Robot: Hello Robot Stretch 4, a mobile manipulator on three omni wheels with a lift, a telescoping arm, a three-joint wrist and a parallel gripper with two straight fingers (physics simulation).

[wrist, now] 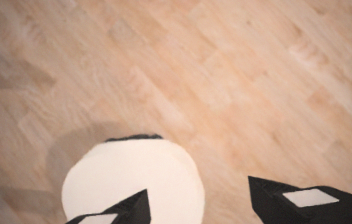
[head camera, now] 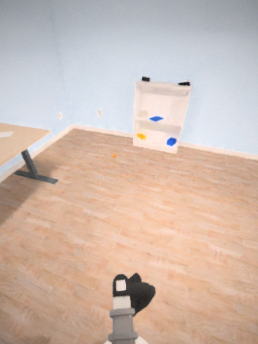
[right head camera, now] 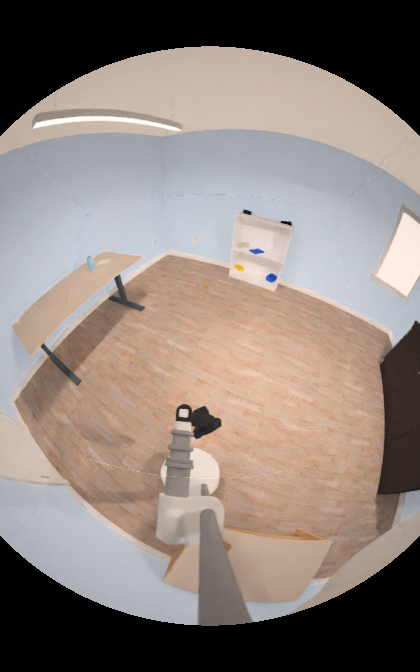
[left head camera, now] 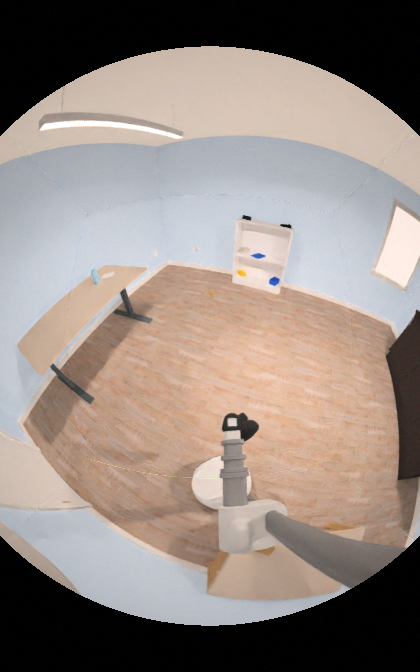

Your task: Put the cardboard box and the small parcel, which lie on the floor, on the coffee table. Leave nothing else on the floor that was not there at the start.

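Places are measured from the robot's base along level axes (x ahead, y left, z up), in millimetres.
Where they show: gripper, between the fingertips: [wrist: 199, 198].
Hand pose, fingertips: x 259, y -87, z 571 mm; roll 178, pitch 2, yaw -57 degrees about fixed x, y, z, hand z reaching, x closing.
Note:
After its pixels a point has its place.
My gripper [head camera: 140, 294] [left head camera: 247, 426] [right head camera: 207, 421] [wrist: 199, 198] {x 259, y -87, z 571 mm} is open, its two black fingers wide apart above the floor, with nothing between them. The low tan coffee table [left head camera: 280, 577] [right head camera: 270, 567] is behind the arm, at the bottom of both side head views. A cardboard-brown block [left head camera: 266, 551] [right head camera: 227, 546] shows partly at the table top's near edge, mostly hidden by the arm mount; I cannot tell whether it is the box or the parcel. A tiny orange thing [head camera: 114, 156] {x 2345, y 28, z 3 mm} [left head camera: 211, 293] [right head camera: 206, 285] lies on the floor before the shelf, too small to identify.
A desk [head camera: 20, 140] {x 1685, y 1001, z 692 mm} [left head camera: 75, 310] [right head camera: 65, 295] with a blue bottle [left head camera: 95, 276] [right head camera: 91, 263] stands left. A white shelf unit [head camera: 136, 115] {x 2804, y -368, z 518 mm} [left head camera: 235, 250] [right head camera: 232, 245] holding blue and yellow things stands at the far wall. A dark cabinet [left head camera: 407, 400] [right head camera: 402, 415] is right.

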